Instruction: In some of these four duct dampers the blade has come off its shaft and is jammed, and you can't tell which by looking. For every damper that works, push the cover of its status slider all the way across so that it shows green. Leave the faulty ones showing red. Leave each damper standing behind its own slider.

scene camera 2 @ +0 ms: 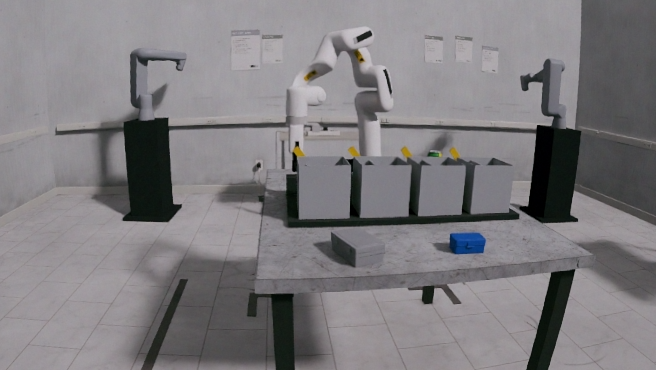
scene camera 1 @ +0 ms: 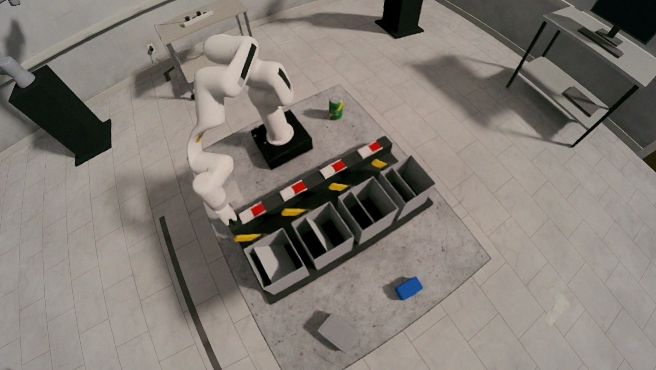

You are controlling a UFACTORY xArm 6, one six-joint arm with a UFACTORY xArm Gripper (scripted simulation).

Labels:
A blue box [scene camera 2: 460, 243] is 1.10 m from the lens.

